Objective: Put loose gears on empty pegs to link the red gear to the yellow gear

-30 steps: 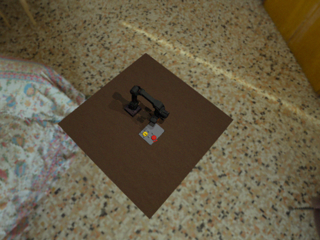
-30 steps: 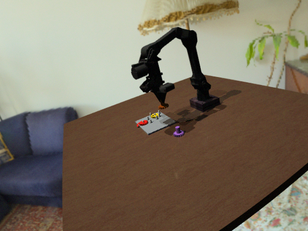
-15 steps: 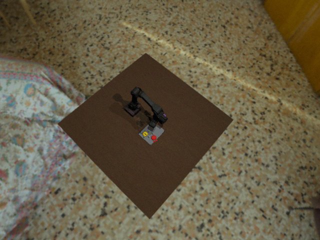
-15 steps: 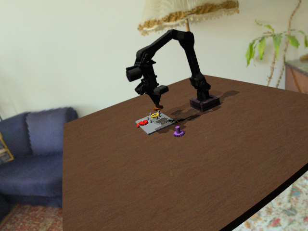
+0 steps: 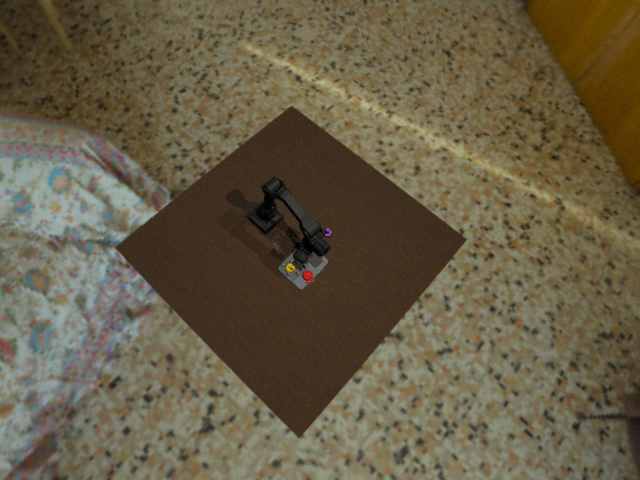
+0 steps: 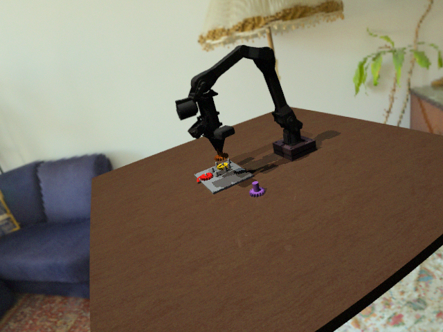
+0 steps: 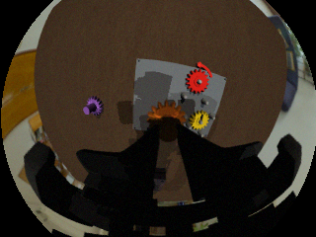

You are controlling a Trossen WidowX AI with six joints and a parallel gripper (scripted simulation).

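Right now the red gear is 100 mm below my gripper tip, 70 mm to the right of it and 50 mm ahead of it. The rest, counted from my gripper tip: orange gear 10 mm below; then yellow gear 100 mm below, 90 mm to the right, 40 mm behind; then red arrow 110 mm below, 80 mm to the right, 80 mm ahead.
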